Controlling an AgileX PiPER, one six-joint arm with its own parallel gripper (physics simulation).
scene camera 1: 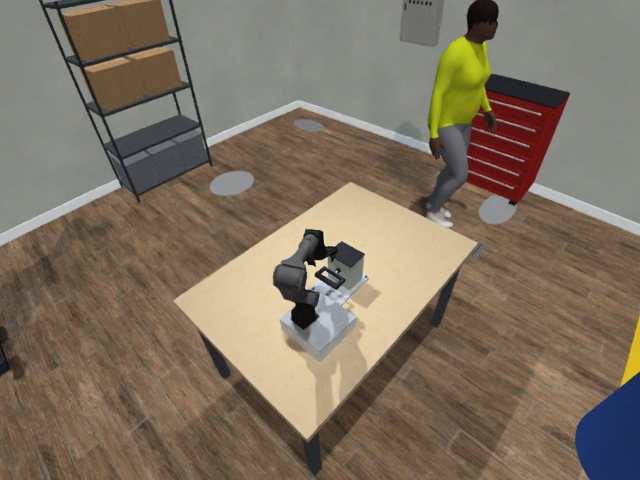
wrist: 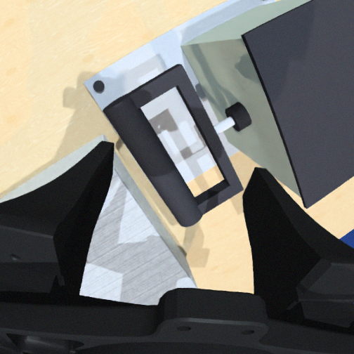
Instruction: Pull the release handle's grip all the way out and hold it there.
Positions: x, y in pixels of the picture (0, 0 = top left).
Scene:
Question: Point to a release handle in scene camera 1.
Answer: At 346, 270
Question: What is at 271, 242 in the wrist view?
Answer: The gripper.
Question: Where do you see a release handle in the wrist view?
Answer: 272, 81

